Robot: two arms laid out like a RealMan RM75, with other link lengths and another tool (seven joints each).
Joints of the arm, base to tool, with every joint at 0 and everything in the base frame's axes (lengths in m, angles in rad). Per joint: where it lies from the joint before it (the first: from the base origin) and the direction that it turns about. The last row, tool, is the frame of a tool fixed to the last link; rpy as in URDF.
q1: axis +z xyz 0 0 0.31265
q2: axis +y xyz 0 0 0
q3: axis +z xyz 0 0 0.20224
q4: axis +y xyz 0 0 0
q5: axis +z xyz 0 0 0.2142
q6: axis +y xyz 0 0 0
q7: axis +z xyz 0 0 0.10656
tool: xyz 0.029 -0.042 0.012 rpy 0 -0.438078 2.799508
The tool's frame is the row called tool.
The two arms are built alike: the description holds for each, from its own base.
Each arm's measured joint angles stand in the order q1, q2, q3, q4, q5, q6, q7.
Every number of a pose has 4 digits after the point. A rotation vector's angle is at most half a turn.
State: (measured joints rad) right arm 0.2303 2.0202 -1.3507 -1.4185 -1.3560 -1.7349 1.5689; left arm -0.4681 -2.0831 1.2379 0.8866 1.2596 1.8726 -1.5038
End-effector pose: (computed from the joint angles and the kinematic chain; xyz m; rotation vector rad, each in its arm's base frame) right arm 0.1212 0.2908 0.1425 0.5640 -2.8185 -0.2511; left arm -0.1015 0.3154 0.1425 -0.5269 1.7192 -0.2944
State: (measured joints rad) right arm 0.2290 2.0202 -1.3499 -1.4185 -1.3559 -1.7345 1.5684; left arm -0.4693 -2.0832 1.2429 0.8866 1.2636 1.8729 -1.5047
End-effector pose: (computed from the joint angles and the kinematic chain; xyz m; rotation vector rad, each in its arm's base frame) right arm 0.1216 0.2907 0.1427 0.5621 -2.8187 -0.2533; left arm -0.1008 0.3150 0.1409 -0.5294 1.7255 -0.3010
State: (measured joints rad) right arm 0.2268 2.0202 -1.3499 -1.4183 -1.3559 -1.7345 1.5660; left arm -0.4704 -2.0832 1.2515 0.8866 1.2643 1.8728 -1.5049
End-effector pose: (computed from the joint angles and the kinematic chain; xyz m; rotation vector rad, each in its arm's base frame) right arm 0.1222 0.2905 0.1428 0.5616 -2.8188 -0.2555; left arm -0.0998 0.3143 0.1390 -0.5310 1.7306 -0.3099
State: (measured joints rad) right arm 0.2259 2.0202 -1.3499 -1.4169 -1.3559 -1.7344 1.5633; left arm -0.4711 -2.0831 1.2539 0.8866 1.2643 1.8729 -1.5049
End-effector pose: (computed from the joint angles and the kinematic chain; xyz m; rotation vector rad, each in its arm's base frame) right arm 0.1226 0.2905 0.1427 0.5616 -2.8186 -0.2572; left arm -0.0994 0.3142 0.1386 -0.5310 1.7321 -0.3127
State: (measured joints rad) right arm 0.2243 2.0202 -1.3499 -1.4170 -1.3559 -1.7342 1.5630; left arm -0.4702 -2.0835 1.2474 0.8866 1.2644 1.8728 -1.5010
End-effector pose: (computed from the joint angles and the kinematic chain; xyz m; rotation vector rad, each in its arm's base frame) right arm 0.1231 0.2904 0.1427 0.5597 -2.8190 -0.2580; left arm -0.1001 0.3146 0.1400 -0.5260 1.7288 -0.3050
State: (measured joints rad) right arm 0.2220 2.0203 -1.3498 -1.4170 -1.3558 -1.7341 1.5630; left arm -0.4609 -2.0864 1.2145 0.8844 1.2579 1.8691 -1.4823
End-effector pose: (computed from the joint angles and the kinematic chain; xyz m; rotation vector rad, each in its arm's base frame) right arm 0.1237 0.2901 0.1427 0.5564 -2.8197 -0.2587; left arm -0.1053 0.3163 0.1472 -0.5071 1.7028 -0.2585
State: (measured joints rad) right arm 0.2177 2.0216 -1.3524 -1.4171 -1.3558 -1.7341 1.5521; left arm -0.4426 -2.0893 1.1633 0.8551 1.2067 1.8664 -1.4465
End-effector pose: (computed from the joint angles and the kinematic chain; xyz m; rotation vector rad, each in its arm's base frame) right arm 0.1241 0.2895 0.1422 0.5644 -2.8166 -0.2643; left arm -0.1184 0.3183 0.1608 -0.4850 1.6163 -0.1759
